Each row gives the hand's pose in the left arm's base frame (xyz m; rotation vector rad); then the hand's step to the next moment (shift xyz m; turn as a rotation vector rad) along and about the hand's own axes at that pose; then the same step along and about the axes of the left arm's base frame.
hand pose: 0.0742 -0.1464 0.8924 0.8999 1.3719 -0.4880
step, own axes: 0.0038 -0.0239 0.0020 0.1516 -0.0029 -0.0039
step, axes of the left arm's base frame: -0.0163 -0.0150 -0.0100 0.0218 0.0314 -0.1468
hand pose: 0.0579 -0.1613 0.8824 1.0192 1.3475 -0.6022
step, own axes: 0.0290 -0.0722 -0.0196 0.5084 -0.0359 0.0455
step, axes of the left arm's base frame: -0.0660 -0.0113 -0.0441 0.0803 0.0425 -0.5036
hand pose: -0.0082 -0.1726 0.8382 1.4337 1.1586 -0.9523
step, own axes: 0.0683 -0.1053 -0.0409 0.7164 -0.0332 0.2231
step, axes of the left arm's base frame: -0.0880 0.0541 -0.0822 0.1331 -0.0971 -0.7328
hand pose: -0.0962 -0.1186 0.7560 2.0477 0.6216 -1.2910
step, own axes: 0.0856 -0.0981 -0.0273 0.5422 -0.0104 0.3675
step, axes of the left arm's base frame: -0.0147 0.0923 -0.0947 -0.0111 -0.2271 -0.6144
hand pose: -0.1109 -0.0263 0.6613 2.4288 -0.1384 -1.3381
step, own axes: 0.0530 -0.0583 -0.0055 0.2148 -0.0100 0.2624
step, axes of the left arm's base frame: 0.0284 0.0420 -0.0605 -0.1022 -0.1156 -0.3021
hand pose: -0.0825 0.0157 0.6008 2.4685 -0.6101 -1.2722
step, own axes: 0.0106 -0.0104 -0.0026 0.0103 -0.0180 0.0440
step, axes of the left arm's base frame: 0.0101 0.0039 -0.0105 -0.0267 0.0075 -0.0400
